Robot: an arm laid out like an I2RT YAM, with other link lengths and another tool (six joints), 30 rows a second.
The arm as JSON. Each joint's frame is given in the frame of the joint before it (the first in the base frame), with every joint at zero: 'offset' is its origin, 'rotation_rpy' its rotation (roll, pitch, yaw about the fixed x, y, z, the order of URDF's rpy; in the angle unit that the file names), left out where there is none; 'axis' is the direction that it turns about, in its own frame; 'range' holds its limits. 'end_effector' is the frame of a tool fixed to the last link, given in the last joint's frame.
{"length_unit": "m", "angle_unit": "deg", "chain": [
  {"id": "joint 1", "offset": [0.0, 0.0, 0.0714], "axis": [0.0, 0.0, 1.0], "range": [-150.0, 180.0]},
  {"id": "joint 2", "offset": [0.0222, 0.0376, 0.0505], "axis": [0.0, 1.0, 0.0], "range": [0.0, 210.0]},
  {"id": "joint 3", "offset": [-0.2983, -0.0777, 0.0], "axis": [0.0, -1.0, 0.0], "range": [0.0, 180.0]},
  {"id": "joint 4", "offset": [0.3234, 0.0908, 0.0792], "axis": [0.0, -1.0, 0.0], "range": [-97.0, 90.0]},
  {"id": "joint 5", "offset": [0.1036, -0.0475, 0.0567], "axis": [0.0, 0.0, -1.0], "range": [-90.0, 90.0]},
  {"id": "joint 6", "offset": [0.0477, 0.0, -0.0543], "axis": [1.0, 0.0, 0.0], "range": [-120.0, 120.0]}
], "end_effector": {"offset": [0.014, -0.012, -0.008], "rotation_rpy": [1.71, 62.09, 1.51]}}
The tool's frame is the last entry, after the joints.
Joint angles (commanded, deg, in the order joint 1, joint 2, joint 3, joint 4, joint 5, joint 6), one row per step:
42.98 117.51 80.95 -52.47 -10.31 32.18
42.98 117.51 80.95 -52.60 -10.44 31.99
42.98 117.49 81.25 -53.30 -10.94 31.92
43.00 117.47 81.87 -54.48 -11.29 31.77
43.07 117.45 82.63 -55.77 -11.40 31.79
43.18 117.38 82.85 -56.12 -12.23 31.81
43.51 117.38 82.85 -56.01 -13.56 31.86
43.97 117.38 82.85 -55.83 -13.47 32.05
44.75 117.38 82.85 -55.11 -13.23 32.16
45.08 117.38 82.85 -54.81 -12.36 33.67
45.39 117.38 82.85 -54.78 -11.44 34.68
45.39 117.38 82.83 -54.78 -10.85 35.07
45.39 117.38 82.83 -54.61 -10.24 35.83
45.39 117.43 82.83 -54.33 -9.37 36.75
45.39 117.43 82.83 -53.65 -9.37 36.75
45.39 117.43 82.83 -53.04 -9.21 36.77
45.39 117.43 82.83 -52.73 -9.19 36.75
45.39 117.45 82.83 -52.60 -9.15 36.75
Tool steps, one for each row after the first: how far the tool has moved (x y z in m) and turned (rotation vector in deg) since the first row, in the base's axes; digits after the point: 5 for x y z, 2 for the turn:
-0.00033 -0.00017 0.00002 0.03 0.16 0.19
-0.00102 -0.00011 0.00189 0.14 0.77 0.26
-0.00154 0.00010 0.00551 0.05 1.38 0.43
-0.00195 0.00065 0.00989 -0.22 1.83 0.48
-0.00310 0.00201 0.01175 0.34 2.44 0.57
-0.00572 0.00515 0.01191 1.38 3.28 0.86
-0.00793 0.00805 0.01187 1.40 3.12 1.13
-0.01079 0.01369 0.01171 1.69 2.46 1.82
-0.01179 0.01561 0.01161 1.07 1.87 0.67
-0.01307 0.01679 0.01153 0.31 1.35 -0.03
-0.01278 0.01631 0.01138 -0.16 1.00 -0.42
-0.01214 0.01627 0.01132 -0.55 0.55 -1.18
-0.01112 0.01627 0.01084 -1.09 -0.11 -2.11
-0.00974 0.01767 0.01076 -0.60 -0.58 -2.11
-0.00839 0.01881 0.01069 -0.27 -1.11 -2.14
-0.00774 0.01943 0.01066 -0.05 -1.34 -2.13
-0.00745 0.01966 0.01050 0.00 -1.45 -2.13

